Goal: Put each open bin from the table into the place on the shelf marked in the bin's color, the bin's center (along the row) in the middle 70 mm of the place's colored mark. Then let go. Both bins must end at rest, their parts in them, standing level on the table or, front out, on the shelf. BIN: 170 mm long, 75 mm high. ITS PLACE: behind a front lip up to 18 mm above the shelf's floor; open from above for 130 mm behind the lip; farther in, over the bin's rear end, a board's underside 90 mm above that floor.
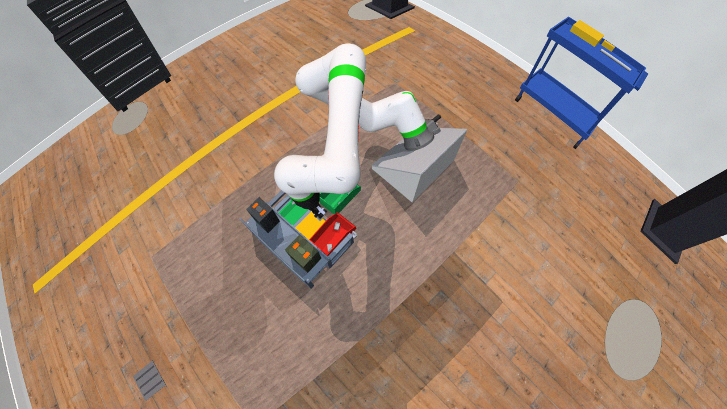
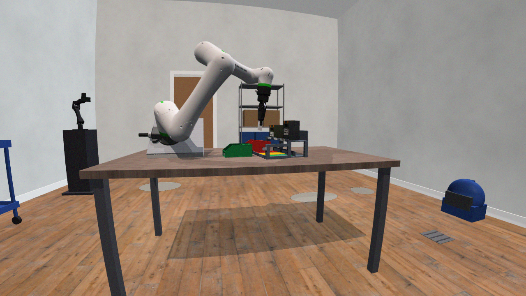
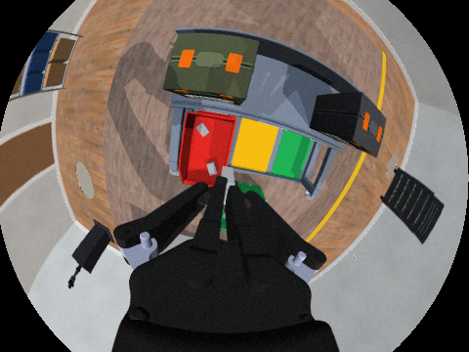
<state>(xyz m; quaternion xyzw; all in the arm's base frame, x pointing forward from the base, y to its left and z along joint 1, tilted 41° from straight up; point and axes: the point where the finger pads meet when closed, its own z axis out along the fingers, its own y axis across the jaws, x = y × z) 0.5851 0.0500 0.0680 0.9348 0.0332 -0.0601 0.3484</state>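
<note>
Right now the red bin is 14 cm below my hand, 5 cm to the left of it and 1 cm behind it. From my hand the other things lie so: green bin: 17 cm behind, 15 cm below, 8 cm to the right.
</note>
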